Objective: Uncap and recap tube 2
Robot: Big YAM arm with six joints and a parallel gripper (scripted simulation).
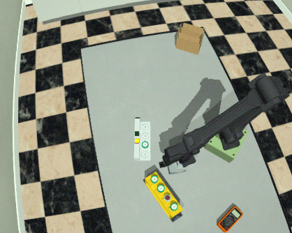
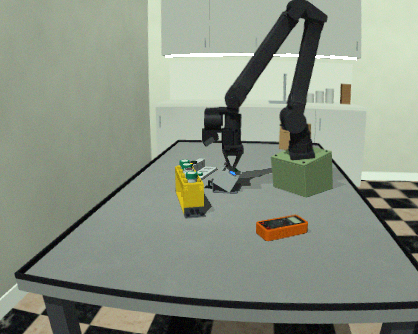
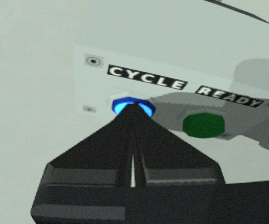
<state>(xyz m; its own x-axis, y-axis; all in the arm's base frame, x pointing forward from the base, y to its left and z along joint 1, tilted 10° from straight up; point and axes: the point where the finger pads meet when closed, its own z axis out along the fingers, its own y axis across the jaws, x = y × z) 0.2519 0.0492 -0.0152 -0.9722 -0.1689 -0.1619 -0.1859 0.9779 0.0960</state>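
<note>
My hand is 20 mm above the blue cycle key. Round my hand: grey key housing: 10 mm ahead, 20 mm to the right, 30 mm below; green READY key: 10 mm behind, 50 mm to the right, 10 mm below; cap: 150 mm ahead, 150 mm to the right, 70 mm below.
</note>
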